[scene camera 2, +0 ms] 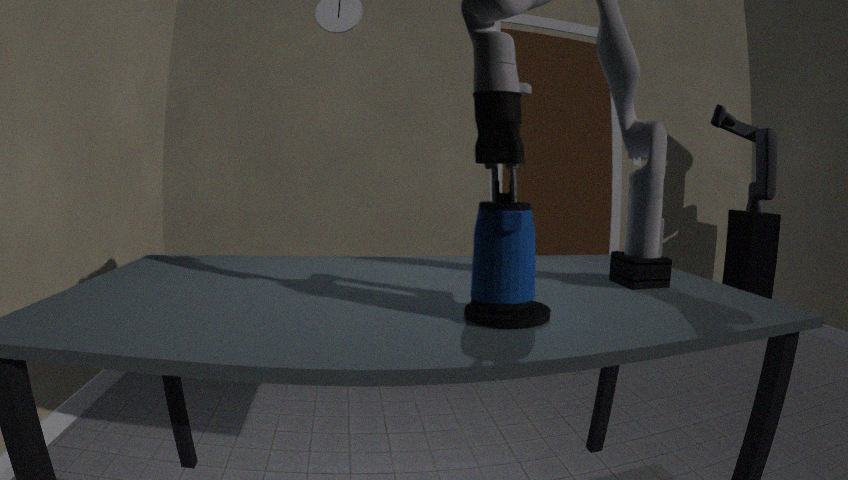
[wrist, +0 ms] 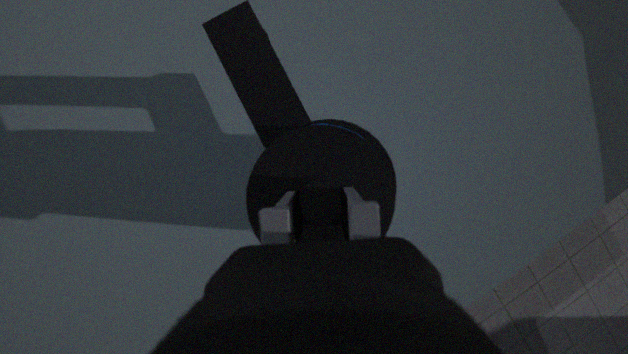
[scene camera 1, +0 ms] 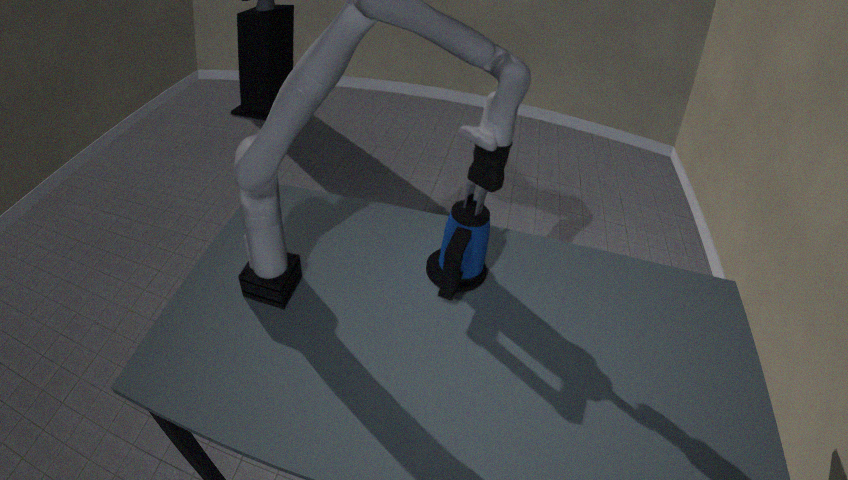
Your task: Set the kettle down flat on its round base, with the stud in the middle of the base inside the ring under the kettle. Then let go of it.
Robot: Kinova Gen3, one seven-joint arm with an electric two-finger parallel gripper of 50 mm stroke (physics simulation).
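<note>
The blue kettle (scene camera 1: pixel 477 249) (scene camera 2: pixel 503 255) with a black lid and black handle (scene camera 1: pixel 457 255) (wrist: pixel 255 70) stands about upright on the round black base (scene camera 1: pixel 433 274) (scene camera 2: pixel 540 315). Its bottom meets the top of the base in both scene views, with the base's rim showing around it. My gripper (scene camera 1: pixel 474 204) (scene camera 2: pixel 504 191) (wrist: pixel 321 208) points down and is shut on the black knob on the kettle's lid. The wrist view shows the lid from above. The stud and the ring are hidden under the kettle, so whether they are engaged cannot be seen.
The grey-green table (scene camera 1: pixel 380 356) (scene camera 2: pixel 238 333) carries the base and my arm's black mounting block (scene camera 1: pixel 269 282) (scene camera 2: pixel 639 271). The table's far edge in scene camera 1 runs close behind the base. A black pedestal (scene camera 1: pixel 264 59) (scene camera 2: pixel 751 249) with another arm stands on the floor apart from the table.
</note>
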